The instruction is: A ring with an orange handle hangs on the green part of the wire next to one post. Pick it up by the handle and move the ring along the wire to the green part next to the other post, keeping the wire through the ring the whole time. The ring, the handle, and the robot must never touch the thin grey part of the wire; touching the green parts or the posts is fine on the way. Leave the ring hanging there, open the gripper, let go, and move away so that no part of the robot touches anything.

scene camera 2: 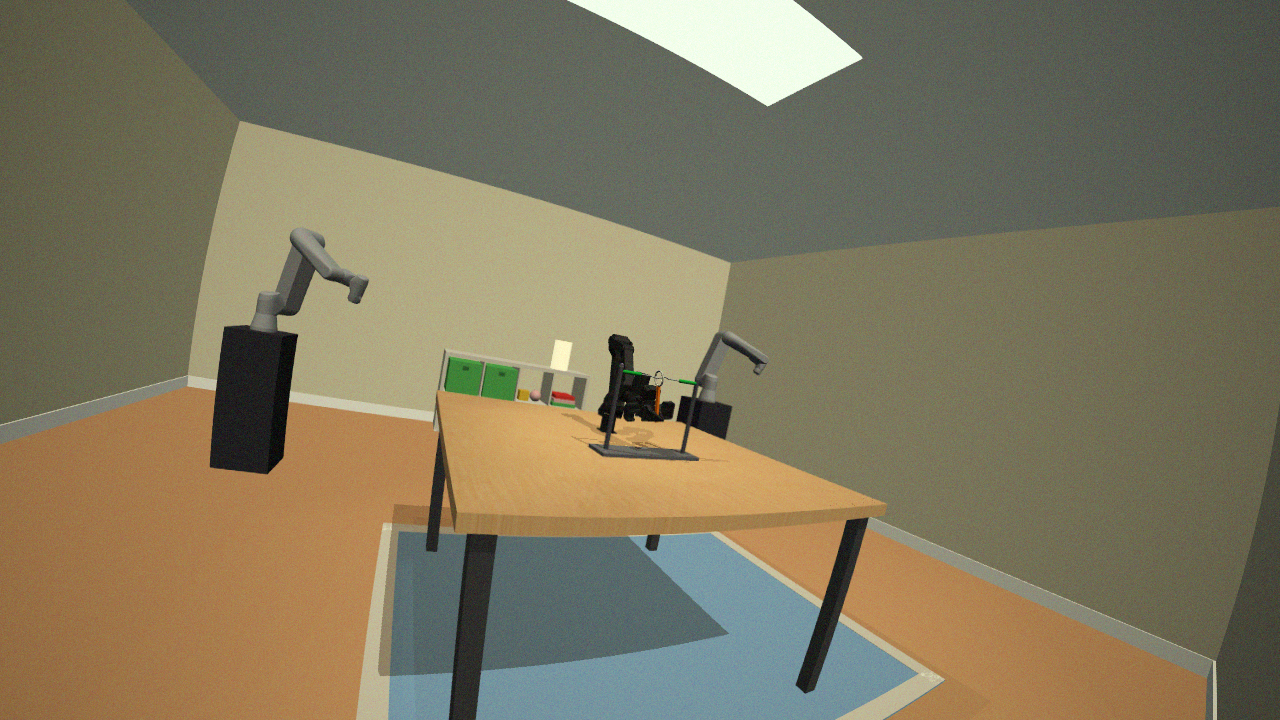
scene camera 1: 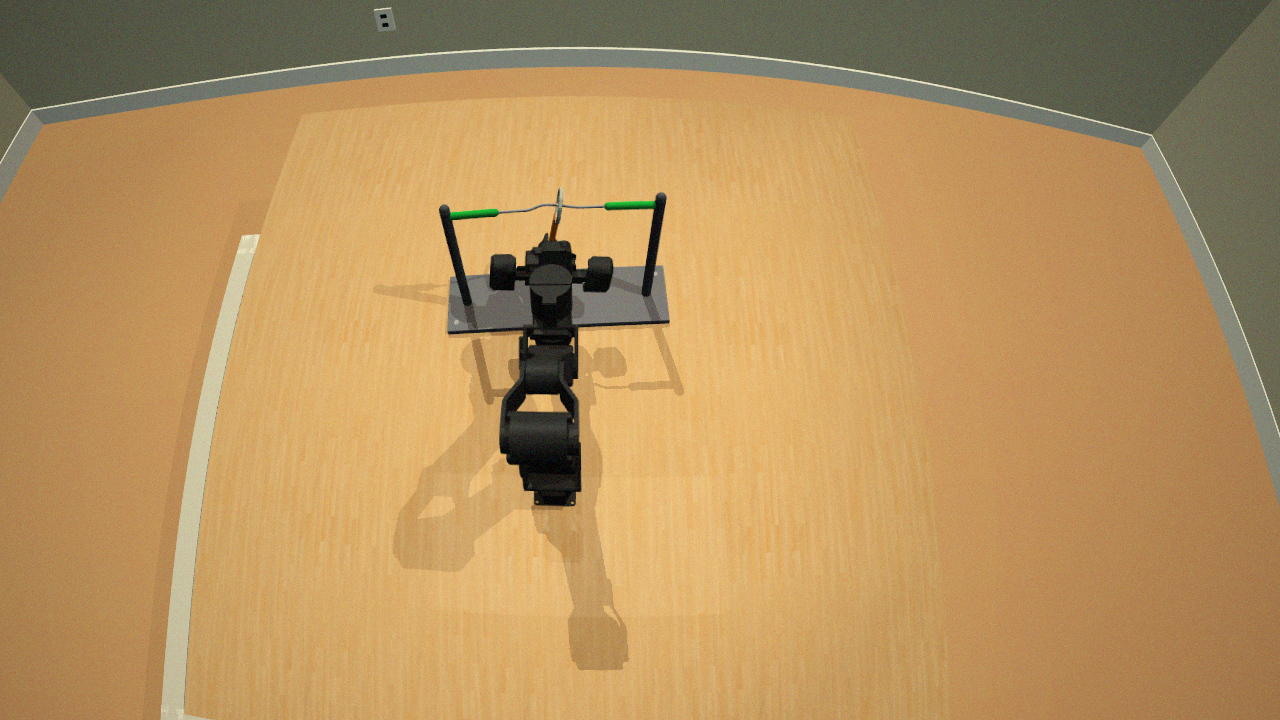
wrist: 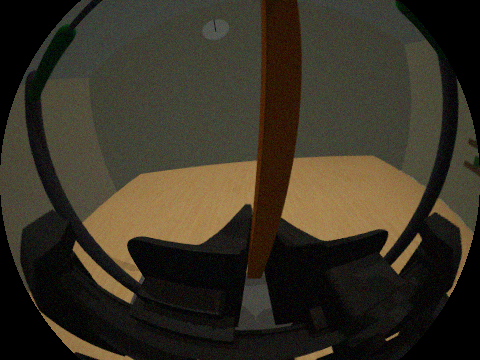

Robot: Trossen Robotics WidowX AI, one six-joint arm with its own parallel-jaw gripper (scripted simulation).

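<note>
A ring is carried by the gripper [scene camera 1: 548, 234]. Scene camera 2 also shows the gripper [scene camera 2: 662, 420], and the wrist view shows the gripper [wrist: 252, 209] too.
</note>
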